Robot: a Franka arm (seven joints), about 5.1 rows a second.
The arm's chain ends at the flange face. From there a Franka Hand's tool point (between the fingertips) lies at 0.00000 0.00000 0.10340 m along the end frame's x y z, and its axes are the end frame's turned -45 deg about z.
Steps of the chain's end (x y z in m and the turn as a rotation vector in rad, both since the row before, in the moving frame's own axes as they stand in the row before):
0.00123 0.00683 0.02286 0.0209 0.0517 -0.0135
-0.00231 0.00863 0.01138 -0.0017 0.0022 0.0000
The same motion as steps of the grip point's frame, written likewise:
0.00136 0.00791 0.02270 -0.0218 0.0513 -0.0135
-0.00770 0.00475 0.01138 -0.0028 0.0004 0.0000

